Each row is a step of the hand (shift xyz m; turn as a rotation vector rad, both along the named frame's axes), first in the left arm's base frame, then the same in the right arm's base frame.
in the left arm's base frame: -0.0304 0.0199 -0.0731 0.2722 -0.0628 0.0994
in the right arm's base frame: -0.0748 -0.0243 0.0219 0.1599 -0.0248 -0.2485
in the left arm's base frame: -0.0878 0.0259 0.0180 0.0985 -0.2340 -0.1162
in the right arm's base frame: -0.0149 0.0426 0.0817 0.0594 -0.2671 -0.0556
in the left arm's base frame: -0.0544 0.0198 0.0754 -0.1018 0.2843 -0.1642
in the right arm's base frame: 0.0398 0.0680 0.0532 -0.3127 0.1386 0.0340
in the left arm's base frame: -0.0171 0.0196 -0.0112 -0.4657 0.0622 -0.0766
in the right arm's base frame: -0.0231 0.0109 0.0122 -0.1727 0.0630 0.4391
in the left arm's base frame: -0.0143 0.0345 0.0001 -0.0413 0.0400 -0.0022
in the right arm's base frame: -0.0223 0.0291 0.0071 -0.0317 0.0355 0.0323
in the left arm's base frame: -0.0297 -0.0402 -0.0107 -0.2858 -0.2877 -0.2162
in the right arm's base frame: 0.0100 -0.0343 0.0365 -0.0513 -0.3200 0.3258
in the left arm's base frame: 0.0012 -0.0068 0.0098 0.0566 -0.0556 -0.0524
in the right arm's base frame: 0.0120 0.0004 0.0007 -0.0003 -0.0827 -0.0470
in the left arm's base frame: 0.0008 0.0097 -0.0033 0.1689 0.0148 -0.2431
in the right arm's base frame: -0.0081 0.0056 -0.0029 -0.1751 -0.1563 -0.1810
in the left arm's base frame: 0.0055 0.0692 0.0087 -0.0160 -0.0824 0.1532
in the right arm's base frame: -0.0324 0.0591 -0.0188 0.1675 0.0292 0.0402
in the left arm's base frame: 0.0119 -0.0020 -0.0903 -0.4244 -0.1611 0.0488
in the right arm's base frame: -0.0689 -0.0574 -0.0160 0.0638 -0.0430 0.4500
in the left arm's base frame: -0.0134 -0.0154 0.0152 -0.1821 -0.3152 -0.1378
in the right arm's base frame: 0.0189 -0.0013 0.0170 0.0439 -0.3079 0.2340
